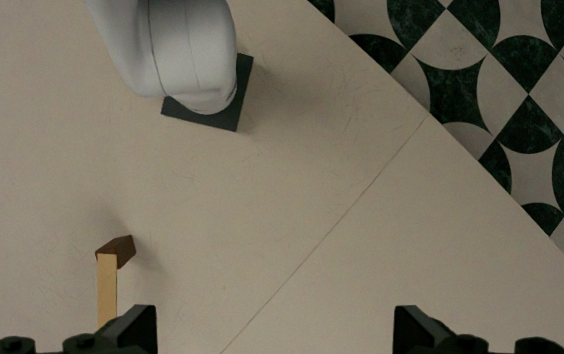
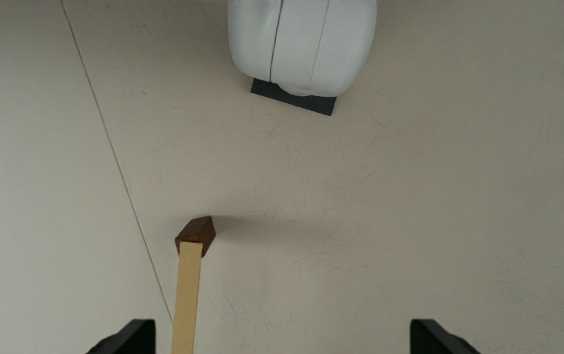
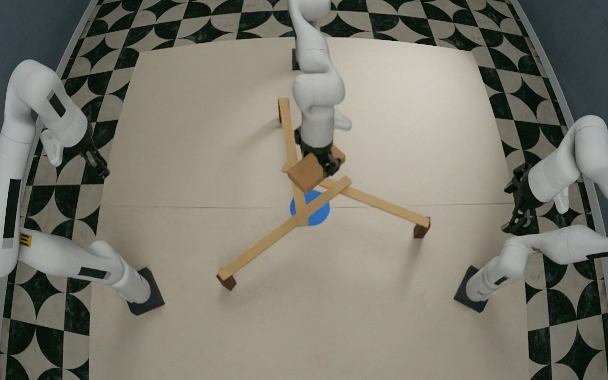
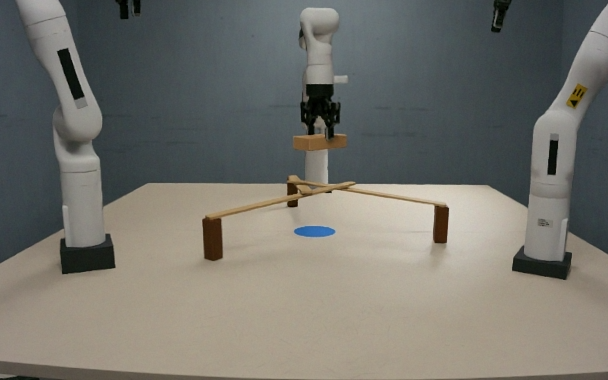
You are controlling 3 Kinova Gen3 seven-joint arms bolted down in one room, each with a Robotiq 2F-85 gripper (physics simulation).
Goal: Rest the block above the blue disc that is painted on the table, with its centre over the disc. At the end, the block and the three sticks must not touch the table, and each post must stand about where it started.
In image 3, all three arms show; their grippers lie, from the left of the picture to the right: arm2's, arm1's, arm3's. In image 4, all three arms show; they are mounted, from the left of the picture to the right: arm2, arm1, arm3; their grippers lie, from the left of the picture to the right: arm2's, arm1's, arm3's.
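Three tan sticks, left (image 3: 260, 251) (image 4: 250, 206) (image 1: 107, 285), right (image 3: 382, 202) (image 4: 400, 195) (image 2: 186, 300) and back (image 3: 289, 135), cross over the blue disc (image 3: 322, 212) (image 4: 314, 231). Their outer ends rest on brown upright posts: left (image 3: 228, 283) (image 4: 213, 240) (image 1: 126, 250), right (image 3: 421, 231) (image 4: 441, 225) (image 2: 206, 232) and back (image 4: 292, 197). Arm1's gripper (image 4: 320, 134) is shut on the orange-brown block (image 3: 306, 172) (image 4: 311, 143), holding it above the sticks with a visible gap. Arm2's gripper (image 1: 275, 327) and arm3's gripper (image 2: 283, 337) are open and empty, away at the sides.
Arm2's dark base (image 3: 156, 300) (image 4: 87, 260) stands left of the frame of sticks, and arm3's base (image 3: 462, 295) (image 4: 541, 265) stands right. Arm1's white arm (image 3: 319, 90) reaches in from the back, partly hiding the area behind the block. Tiled floor (image 1: 525, 60) lies beyond the table edge.
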